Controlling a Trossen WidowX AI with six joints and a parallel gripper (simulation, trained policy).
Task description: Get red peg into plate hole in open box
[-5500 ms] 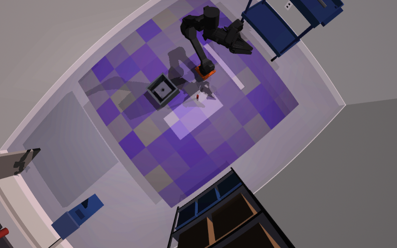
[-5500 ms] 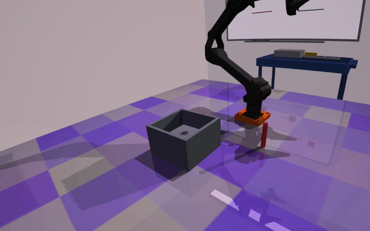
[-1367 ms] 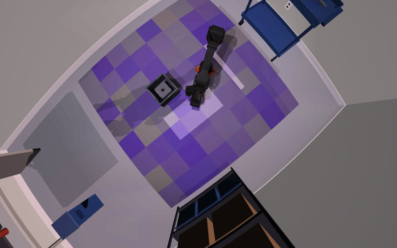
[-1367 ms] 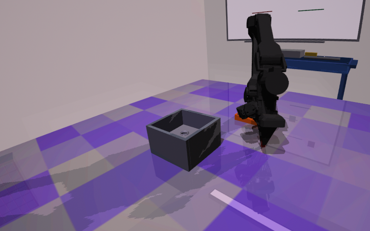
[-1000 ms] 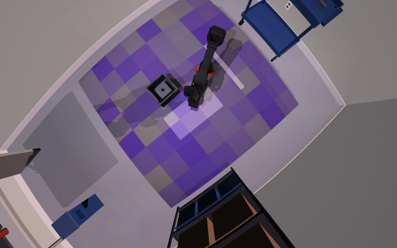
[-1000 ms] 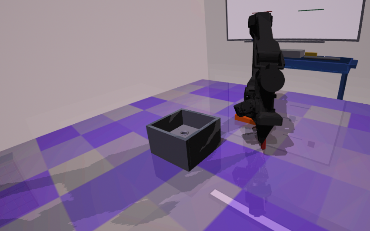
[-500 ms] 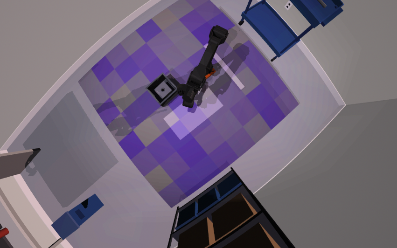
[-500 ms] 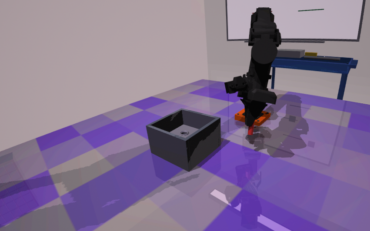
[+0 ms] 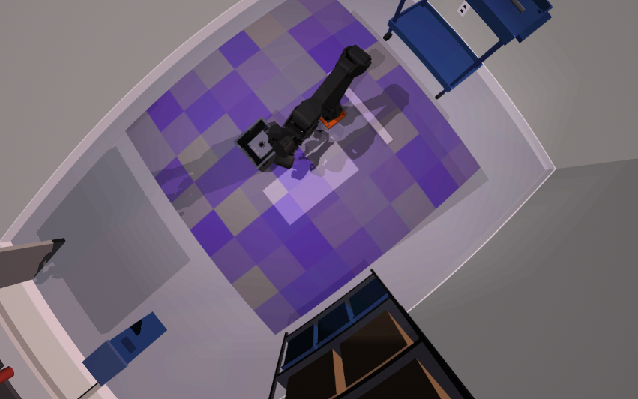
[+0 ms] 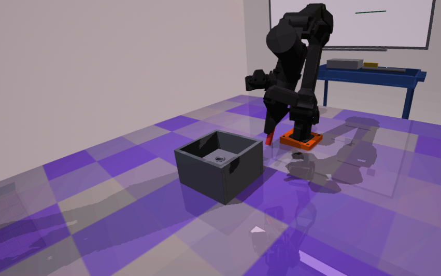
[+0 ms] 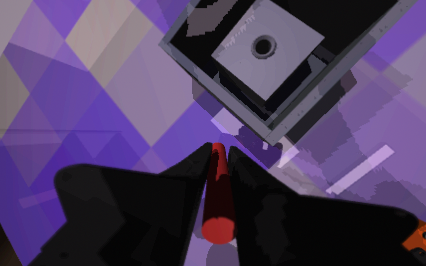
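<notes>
The grey plate is 10 cm to the right of my gripper tip, 9 cm below it and 6 cm ahead of it. From my gripper tip the other things lie so: red peg: 1 cm to the left, 1 cm behind, 1 cm above; dark box: 11 cm below, 10 cm to the right, 6 cm ahead.
</notes>
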